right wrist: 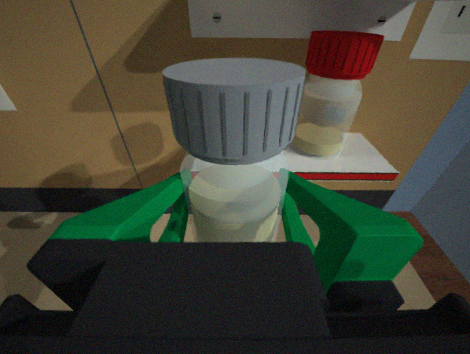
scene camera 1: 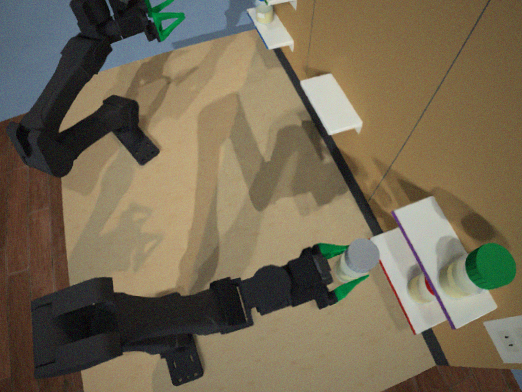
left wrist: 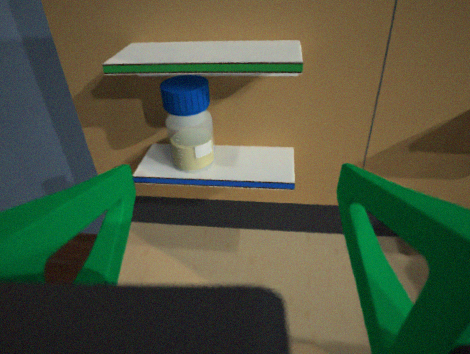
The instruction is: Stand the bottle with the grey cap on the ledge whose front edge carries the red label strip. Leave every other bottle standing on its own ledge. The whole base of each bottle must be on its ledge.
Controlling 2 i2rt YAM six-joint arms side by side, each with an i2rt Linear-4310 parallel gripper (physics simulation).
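Frame: origin at the left arm's base, x down, y back, z left, level; metres.
Seen in the pictures: left gripper, fingertip midpoint: (scene camera 1: 179,6) (left wrist: 235,178); right gripper, fingertip midpoint: (right wrist: 234,176); left arm's base at its link origin: (scene camera 1: 133,139); right arm's base at its link origin: (scene camera 1: 176,337).
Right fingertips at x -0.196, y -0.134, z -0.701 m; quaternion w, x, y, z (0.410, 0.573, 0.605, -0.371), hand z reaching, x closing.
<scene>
Pixels of each thing's top centre, then the offset from my right fingertips to it.
- bottle with the grey cap, top centre: (right wrist: 235,65) (scene camera 1: 363,254) dx -0.067, dy +0.013, dz +0.006 m
- red-capped bottle at its top centre: (right wrist: 346,33) (scene camera 1: 447,278) dx -0.070, dy -0.055, dz -0.120 m
- blue-label ledge at its top centre: (left wrist: 215,160) (scene camera 1: 268,24) dx +0.036, dy -0.377, dz +0.646 m
- blue-capped bottle at its top centre: (left wrist: 184,83) dx -0.070, dy -0.384, dz +0.673 m
- purple-label ledge at its top centre: (scene camera 1: 444,257) dx -0.104, dy -0.061, dz -0.089 m
- green-capped bottle at its top centre: (scene camera 1: 496,263) dx -0.209, dy -0.039, dz -0.122 m
- green-label ledge at its top centre: (left wrist: 205,50) dx -0.104, dy -0.377, dz +0.646 m
- white ledge at its top centre: (scene camera 1: 330,100) dx -0.035, dy -0.219, dz +0.278 m
The bottle with the grey cap (scene camera 1: 356,260) (right wrist: 234,115) is upright between the fingers of my right gripper (scene camera 1: 345,272) (right wrist: 234,176), which is shut on its body. It is held in front of the red-label ledge (scene camera 1: 391,250) (right wrist: 357,155), apart from it in scene camera 1. A red-capped bottle (scene camera 1: 421,289) (right wrist: 332,95) stands on that ledge, toward its right end in the right wrist view. My left gripper (scene camera 1: 167,21) (left wrist: 235,178) is open and empty at the top left, in front of the blue-label ledge (left wrist: 255,162), which holds a blue-capped bottle (left wrist: 189,125).
A purple-label ledge (scene camera 1: 430,230) is above the red-label ledge and bears a green-capped bottle (scene camera 1: 475,272). Its underside bracket shows at the top of the right wrist view. A green-label ledge (left wrist: 215,52) is above the blue-capped bottle. Another white ledge (scene camera 1: 331,104) is on the wall between them.
</scene>
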